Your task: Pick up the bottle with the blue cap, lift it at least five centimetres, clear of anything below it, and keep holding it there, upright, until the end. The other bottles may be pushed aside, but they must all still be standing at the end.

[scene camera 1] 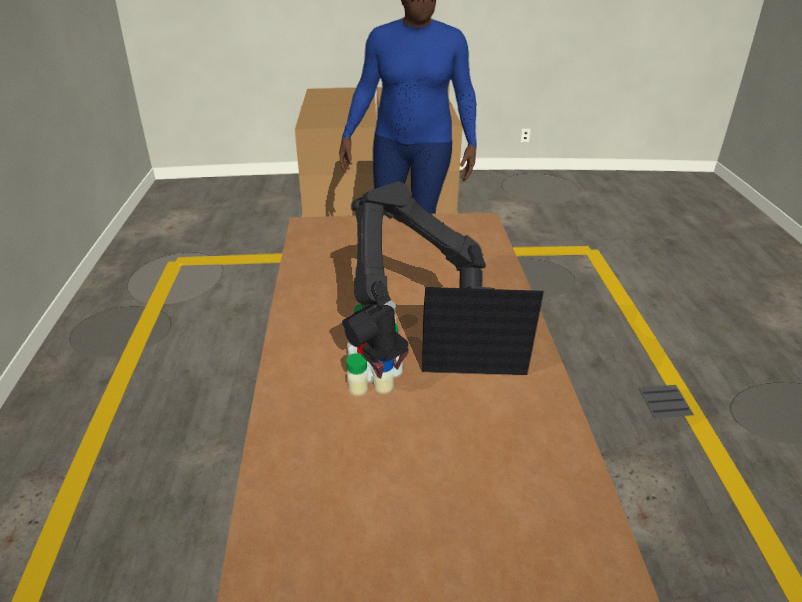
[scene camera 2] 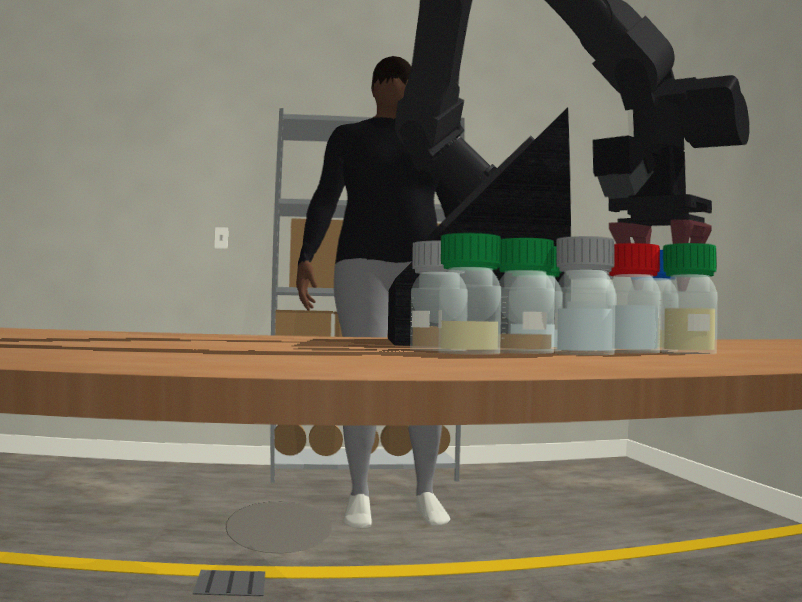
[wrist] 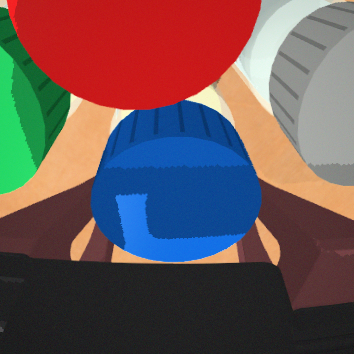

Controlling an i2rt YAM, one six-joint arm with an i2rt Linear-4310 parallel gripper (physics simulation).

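Frame: origin at the arm's base, x back, y left, z down, level; metres.
Where they show: gripper, fingertip midpoint: (scene camera 1: 387,373) (scene camera 2: 659,290) (wrist: 175,177); arm's base, link origin: (scene camera 1: 470,297) (scene camera 2: 484,191).
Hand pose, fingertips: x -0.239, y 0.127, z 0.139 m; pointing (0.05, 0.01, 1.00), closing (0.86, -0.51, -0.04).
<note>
Things, the pixels of their centre, and the offset from my fingertips. "*": a spot on its surface instead. Level surfaces: height alone.
- bottle with the blue cap, body centre: (wrist: 171,130) (scene camera 2: 653,301) (scene camera 1: 383,372) dx -0.010, dy -0.015, dz +0.012 m
- red-capped bottle, body centre: (scene camera 2: 633,299) (scene camera 1: 367,361) dx -0.049, dy -0.063, dz +0.012 m
- green-capped bottle, body centre: (wrist: 27,63) (scene camera 2: 689,299) (scene camera 1: 357,374) dx -0.080, dy -0.014, dz +0.012 m
- grey-capped bottle, surface spot: (scene camera 2: 427,255) * dx -0.001, dy -0.262, dz -0.027 m
- wooden table, surface height: dz +0.064 m
The bottle with the blue cap (scene camera 1: 384,383) (scene camera 2: 663,265) (wrist: 176,195) stands upright on the table, partly hidden behind other bottles in scene camera 2. My gripper (scene camera 1: 388,366) (scene camera 2: 661,267) (wrist: 175,177) points down and is shut on this bottle, one finger against each side at the cap. A red-capped bottle (scene camera 1: 362,348) (scene camera 2: 636,260) (wrist: 135,50) is close beside it. A green-capped bottle (scene camera 1: 356,377) (scene camera 2: 689,311) (wrist: 20,115) and a grey-capped bottle (scene camera 2: 586,311) (wrist: 320,90) stand near it on either side. The fingertips are partly hidden.
More green-capped bottles (scene camera 2: 470,291) (scene camera 2: 527,291) and another grey-capped bottle (scene camera 2: 427,255) stand upright in the group on the wooden table (scene camera 1: 421,492) (scene camera 2: 194,362). A large black panel (scene camera 1: 480,330) (scene camera 2: 537,187) stands beside the bottles. People stand beyond the table.
</note>
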